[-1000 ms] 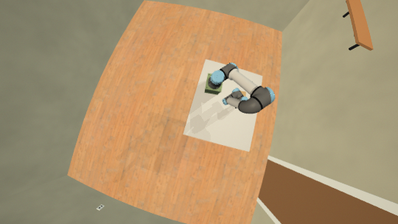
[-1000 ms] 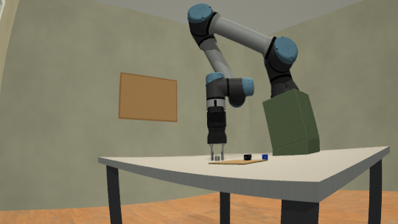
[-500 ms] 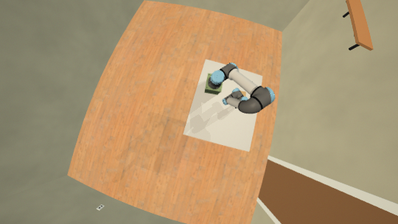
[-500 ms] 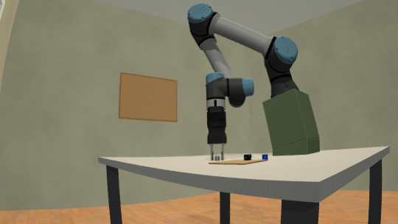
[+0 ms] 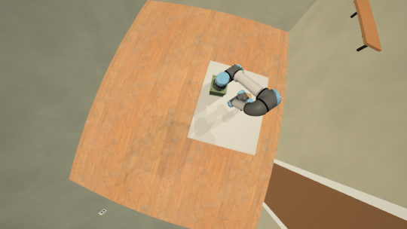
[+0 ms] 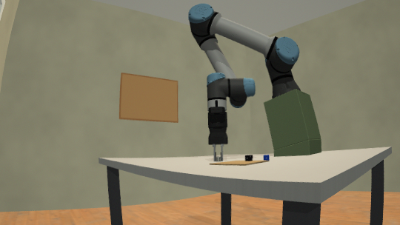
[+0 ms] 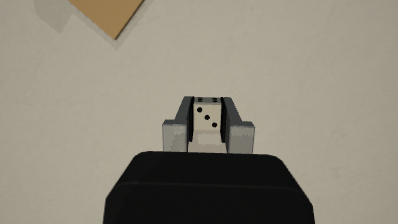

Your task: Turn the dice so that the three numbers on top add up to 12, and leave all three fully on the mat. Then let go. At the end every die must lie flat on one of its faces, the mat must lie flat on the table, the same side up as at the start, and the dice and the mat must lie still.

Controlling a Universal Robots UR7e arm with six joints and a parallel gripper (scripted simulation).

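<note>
Right now the tan mat is 16 cm to the left of my hand, 2 cm below it and 2 cm ahead of it. From my hand the other things lie so: blue die: 18 cm to the left, 9 cm behind, 1 cm below; black die: 15 cm to the left, 3 cm behind, 1 cm below; white die: 1 cm below.
</note>
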